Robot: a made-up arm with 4 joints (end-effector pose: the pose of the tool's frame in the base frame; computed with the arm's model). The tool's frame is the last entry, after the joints.
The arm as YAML. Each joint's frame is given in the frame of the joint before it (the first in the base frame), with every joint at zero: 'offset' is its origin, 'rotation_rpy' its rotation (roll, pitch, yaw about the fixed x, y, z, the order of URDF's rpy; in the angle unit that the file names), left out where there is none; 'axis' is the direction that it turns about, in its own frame. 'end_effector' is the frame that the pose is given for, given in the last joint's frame.
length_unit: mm
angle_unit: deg
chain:
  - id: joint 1
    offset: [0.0, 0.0, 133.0]
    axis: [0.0, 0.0, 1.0]
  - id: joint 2
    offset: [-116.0, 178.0, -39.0]
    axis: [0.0, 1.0, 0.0]
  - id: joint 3
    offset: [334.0, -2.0, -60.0]
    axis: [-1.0, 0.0, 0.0]
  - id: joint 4
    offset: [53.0, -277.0, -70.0]
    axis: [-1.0, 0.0, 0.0]
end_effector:
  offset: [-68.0, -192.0, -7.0]
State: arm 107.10 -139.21 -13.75 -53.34
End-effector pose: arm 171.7 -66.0 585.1 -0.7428 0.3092 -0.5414 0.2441
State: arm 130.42 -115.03 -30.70 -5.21
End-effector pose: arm 74.9 186.3 543.8 -0.7979 0.1862 -0.5729 0.0218
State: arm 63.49 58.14 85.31 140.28
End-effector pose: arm -146.5 205.7 -135.7 0.5862 0.5840 -0.2028 0.5236
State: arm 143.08 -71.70 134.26 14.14
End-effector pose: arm -52.1 -560.1 489.1 -0.0957 -0.7903 0.0309 0.6044
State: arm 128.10 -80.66 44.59 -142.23
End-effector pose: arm 5.7 54.2 391.8 -0.6342 -0.3294 -0.6645 0.2184
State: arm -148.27 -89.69 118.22 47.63
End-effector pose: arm 553.6 -163.0 414.5 0.2759 -0.6531 0.2753 0.6493
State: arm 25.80 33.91 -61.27 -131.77
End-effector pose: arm -136.0 256.0 -321.7 -0.9338 -0.1799 0.3067 0.0412
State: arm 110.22 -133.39 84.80 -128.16
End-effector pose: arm 184.4 -345.5 275.9 -0.7836 0.3683 -0.4956 0.0680
